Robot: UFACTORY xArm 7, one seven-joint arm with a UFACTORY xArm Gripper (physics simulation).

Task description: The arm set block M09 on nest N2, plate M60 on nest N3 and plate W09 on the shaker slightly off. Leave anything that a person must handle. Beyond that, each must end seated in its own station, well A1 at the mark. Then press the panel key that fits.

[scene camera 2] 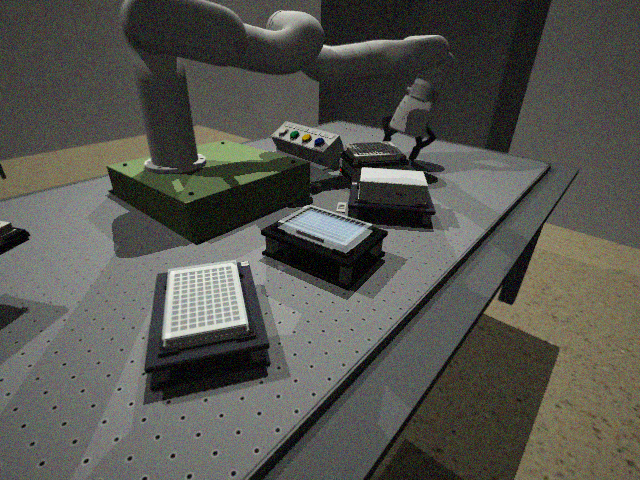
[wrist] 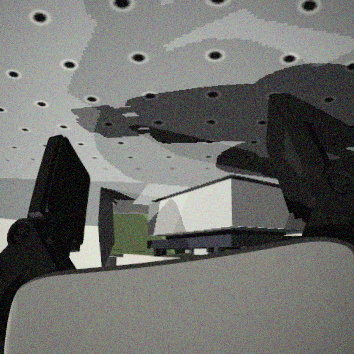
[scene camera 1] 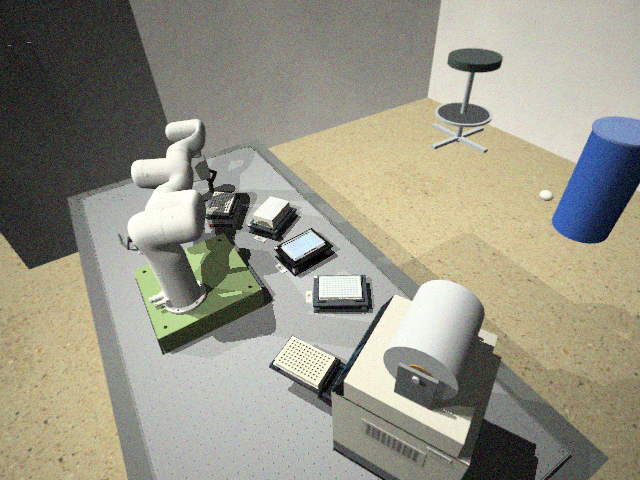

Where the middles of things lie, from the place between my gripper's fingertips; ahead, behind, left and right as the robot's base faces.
I see my gripper 23 cm short of the blue-tinted plate (scene camera 2: 328, 229), 53 cm to the left of it and 4 cm below it.
